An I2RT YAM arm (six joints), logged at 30 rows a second.
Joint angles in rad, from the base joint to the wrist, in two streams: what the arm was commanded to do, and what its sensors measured. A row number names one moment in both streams.
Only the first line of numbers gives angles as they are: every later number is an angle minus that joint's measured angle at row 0.
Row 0, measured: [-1.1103, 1.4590, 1.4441, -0.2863, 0.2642, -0.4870]
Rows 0 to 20, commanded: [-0.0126, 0.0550, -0.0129, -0.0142, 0.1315, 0.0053]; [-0.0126, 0.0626, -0.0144, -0.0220, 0.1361, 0.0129]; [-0.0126, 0.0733, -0.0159, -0.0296, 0.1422, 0.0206]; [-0.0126, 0.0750, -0.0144, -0.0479, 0.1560, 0.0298]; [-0.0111, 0.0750, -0.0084, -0.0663, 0.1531, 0.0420]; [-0.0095, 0.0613, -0.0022, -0.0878, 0.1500, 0.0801]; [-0.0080, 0.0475, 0.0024, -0.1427, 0.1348, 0.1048]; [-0.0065, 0.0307, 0.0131, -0.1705, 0.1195, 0.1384]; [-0.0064, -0.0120, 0.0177, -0.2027, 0.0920, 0.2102]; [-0.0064, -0.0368, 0.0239, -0.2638, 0.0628, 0.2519]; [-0.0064, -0.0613, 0.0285, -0.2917, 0.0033, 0.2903]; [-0.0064, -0.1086, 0.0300, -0.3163, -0.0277, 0.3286]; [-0.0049, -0.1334, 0.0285, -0.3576, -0.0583, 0.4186]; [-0.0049, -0.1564, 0.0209, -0.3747, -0.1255, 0.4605]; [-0.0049, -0.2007, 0.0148, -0.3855, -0.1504, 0.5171]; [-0.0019, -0.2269, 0.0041, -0.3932, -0.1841, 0.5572]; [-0.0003, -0.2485, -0.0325, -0.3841, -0.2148, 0.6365]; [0.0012, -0.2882, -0.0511, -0.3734, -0.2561, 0.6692]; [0.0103, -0.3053, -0.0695, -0.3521, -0.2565, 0.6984]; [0.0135, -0.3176, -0.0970, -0.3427, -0.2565, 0.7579]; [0.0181, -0.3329, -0.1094, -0.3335, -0.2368, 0.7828]
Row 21, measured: [0.0000, -0.2747, -0.0302, -0.3246, -0.1404, 0.5135]
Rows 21 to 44, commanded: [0.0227, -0.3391, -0.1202, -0.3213, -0.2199, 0.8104]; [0.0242, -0.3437, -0.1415, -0.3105, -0.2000, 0.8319]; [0.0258, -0.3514, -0.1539, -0.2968, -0.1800, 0.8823]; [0.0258, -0.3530, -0.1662, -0.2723, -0.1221, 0.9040]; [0.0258, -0.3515, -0.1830, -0.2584, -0.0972, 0.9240]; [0.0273, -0.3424, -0.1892, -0.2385, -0.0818, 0.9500]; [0.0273, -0.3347, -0.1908, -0.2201, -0.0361, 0.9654]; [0.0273, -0.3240, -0.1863, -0.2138, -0.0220, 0.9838]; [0.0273, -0.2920, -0.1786, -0.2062, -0.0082, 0.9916]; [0.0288, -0.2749, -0.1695, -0.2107, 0.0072, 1.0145]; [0.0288, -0.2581, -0.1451, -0.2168, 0.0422, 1.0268]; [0.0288, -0.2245, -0.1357, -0.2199, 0.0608, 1.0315]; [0.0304, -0.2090, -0.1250, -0.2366, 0.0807, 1.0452]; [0.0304, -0.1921, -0.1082, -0.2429, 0.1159, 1.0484]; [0.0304, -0.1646, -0.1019, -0.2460, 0.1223, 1.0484]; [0.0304, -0.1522, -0.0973, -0.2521, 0.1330, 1.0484]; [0.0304, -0.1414, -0.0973, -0.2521, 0.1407, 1.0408]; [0.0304, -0.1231, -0.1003, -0.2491, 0.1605, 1.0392]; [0.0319, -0.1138, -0.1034, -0.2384, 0.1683, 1.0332]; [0.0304, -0.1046, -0.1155, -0.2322, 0.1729, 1.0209]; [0.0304, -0.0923, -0.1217, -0.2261, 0.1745, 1.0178]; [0.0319, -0.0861, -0.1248, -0.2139, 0.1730, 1.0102]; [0.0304, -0.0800, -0.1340, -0.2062, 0.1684, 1.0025]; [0.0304, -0.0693, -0.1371, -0.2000, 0.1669, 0.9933]
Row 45, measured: [0.0290, -0.0977, -0.1259, -0.2483, 0.1129, 1.0136]
